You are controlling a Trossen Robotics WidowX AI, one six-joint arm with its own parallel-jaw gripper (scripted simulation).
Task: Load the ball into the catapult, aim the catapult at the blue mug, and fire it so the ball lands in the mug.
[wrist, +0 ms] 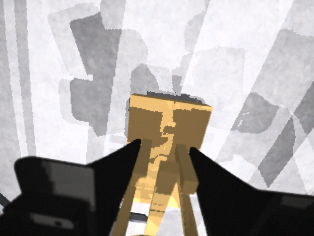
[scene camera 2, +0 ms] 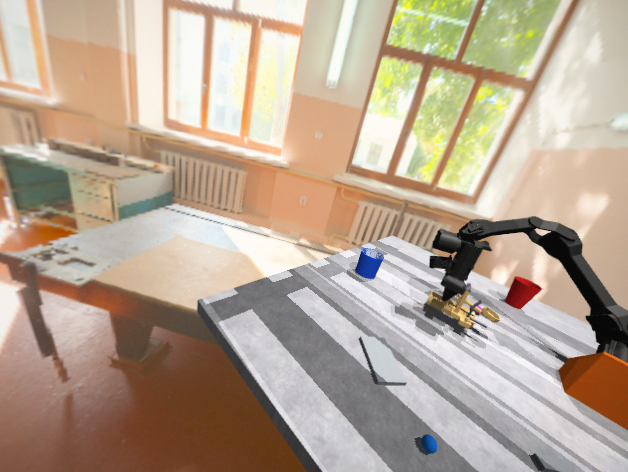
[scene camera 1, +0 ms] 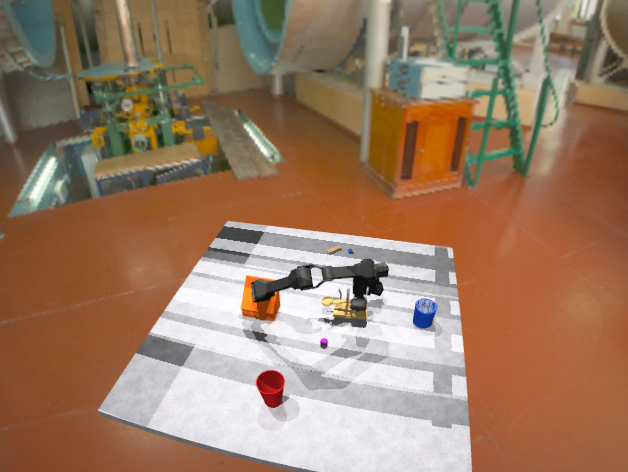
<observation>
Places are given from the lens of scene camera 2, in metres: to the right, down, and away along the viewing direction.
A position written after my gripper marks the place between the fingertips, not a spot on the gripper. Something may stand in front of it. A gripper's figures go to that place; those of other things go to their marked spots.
my gripper (scene camera 2: 444, 297): 0.45, 0.21, 0.74
wooden catapult (scene camera 2: 465, 316): 0.48, 0.26, 0.69
red cup (scene camera 2: 522, 290): 0.89, 0.23, 0.92
The marked spots on the wooden catapult and the red cup are 0.47 m apart.
</observation>
